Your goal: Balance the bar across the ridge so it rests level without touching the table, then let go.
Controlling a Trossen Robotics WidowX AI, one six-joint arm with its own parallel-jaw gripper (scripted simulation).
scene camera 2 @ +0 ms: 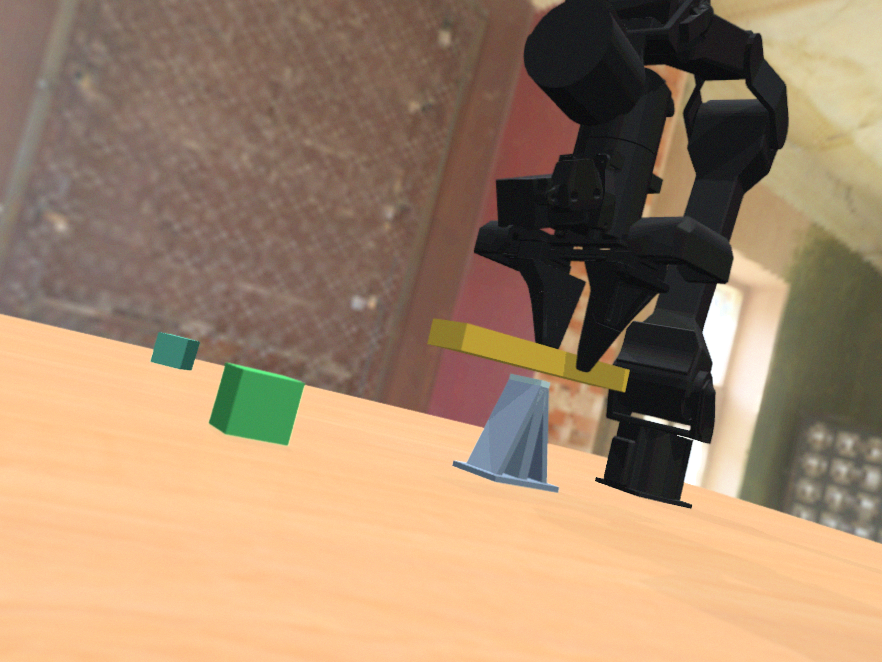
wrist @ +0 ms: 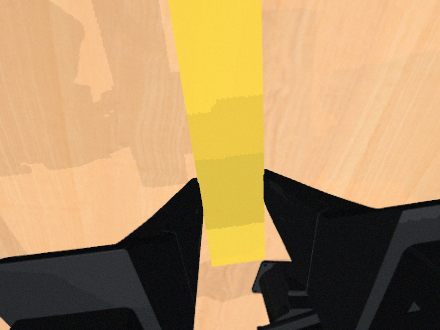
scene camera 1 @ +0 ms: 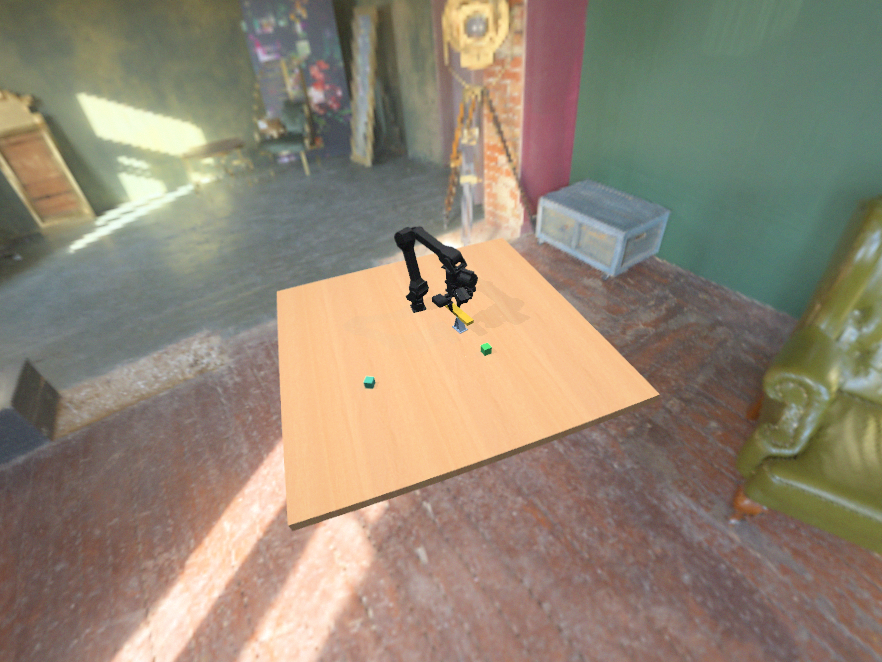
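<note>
I see my gripper (scene camera 2: 562, 367), and I see my gripper in the wrist view (wrist: 229, 181) as well. My gripper holds a yellow bar (scene camera 2: 466, 338), and the yellow bar shows in the wrist view (wrist: 220, 57) too. There is also a teal cube (scene camera 2: 178, 352); in the wrist view the teal cube is out of frame.
</note>
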